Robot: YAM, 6 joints.
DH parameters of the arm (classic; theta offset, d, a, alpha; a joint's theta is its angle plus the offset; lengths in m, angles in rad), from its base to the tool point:
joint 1: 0 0.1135 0.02 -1.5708
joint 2: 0 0 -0.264 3.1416
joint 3: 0.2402 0 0.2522 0
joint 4: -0.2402 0 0.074 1.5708
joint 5: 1.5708 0 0 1.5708
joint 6: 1.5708 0.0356 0 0
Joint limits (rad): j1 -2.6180..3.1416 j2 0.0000..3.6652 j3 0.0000..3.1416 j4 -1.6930..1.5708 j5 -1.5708..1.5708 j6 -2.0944..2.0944
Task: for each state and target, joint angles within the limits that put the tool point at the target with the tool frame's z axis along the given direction. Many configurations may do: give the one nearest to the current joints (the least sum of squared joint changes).
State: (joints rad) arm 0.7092 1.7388 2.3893 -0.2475 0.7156 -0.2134
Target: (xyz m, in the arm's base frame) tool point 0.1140 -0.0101 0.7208 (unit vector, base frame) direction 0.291 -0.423 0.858
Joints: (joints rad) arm 0.0478 1.5389 2.5885 0.2158 0.4517 -0.2134
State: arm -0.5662 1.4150 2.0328 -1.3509 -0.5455 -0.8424
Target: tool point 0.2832 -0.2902 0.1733 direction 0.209 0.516 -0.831
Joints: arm -0.8415 2.2535 1.8359 -1.4405 -0.5231 -0.8424
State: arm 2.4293 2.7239 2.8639 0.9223 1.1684 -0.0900
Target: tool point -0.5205 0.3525 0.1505 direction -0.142 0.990 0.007
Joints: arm 2.5898 2.9547 2.6626 0.3031 0.8766 -0.0900
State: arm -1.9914 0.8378 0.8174 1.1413 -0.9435 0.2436
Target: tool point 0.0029 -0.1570 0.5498 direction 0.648 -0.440 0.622
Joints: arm -1.7125 1.0391 1.3031 0.8014 -0.7803 0.2436
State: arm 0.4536 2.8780 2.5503 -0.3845 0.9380 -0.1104
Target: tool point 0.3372 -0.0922 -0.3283 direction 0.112 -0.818 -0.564
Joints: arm -0.1871 3.5578 1.9321 0.4900 0.8994 -0.1104
